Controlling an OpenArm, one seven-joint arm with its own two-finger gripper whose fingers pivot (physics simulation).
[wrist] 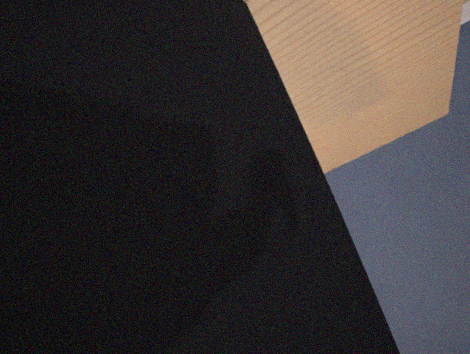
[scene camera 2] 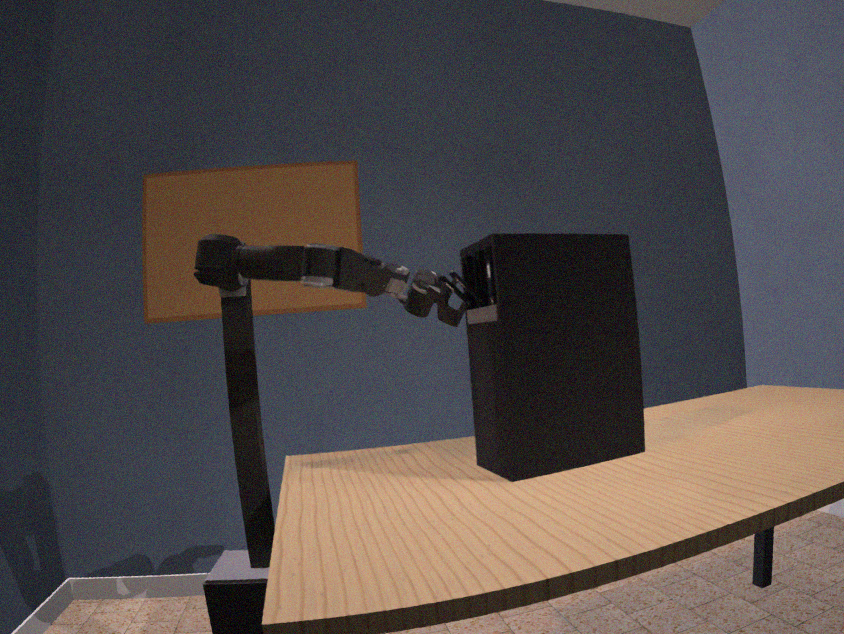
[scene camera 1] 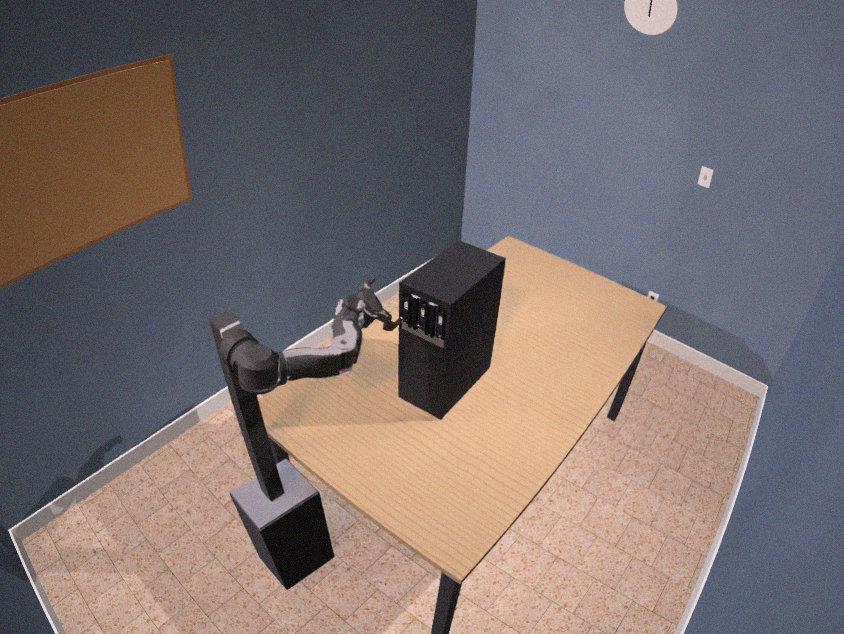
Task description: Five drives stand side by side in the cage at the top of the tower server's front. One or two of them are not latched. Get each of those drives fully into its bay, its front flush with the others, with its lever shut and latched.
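Observation:
The black tower server stands on the table; a large dark surface fills the left of the wrist view. The drives stand side by side in the cage at the top of its front; they are small and dark, and I cannot tell which are latched. In scene camera 2, a dark lever stands out from the cage front, tilted up and outward. My gripper is open at the cage front, near the cage's left edge in scene camera 1, its fingers around or beside that lever. The fingers do not show in the wrist view.
The wooden table carries the server. The arm's post rises from a box-shaped base beside the table's near end. A cork board hangs on the dark blue wall.

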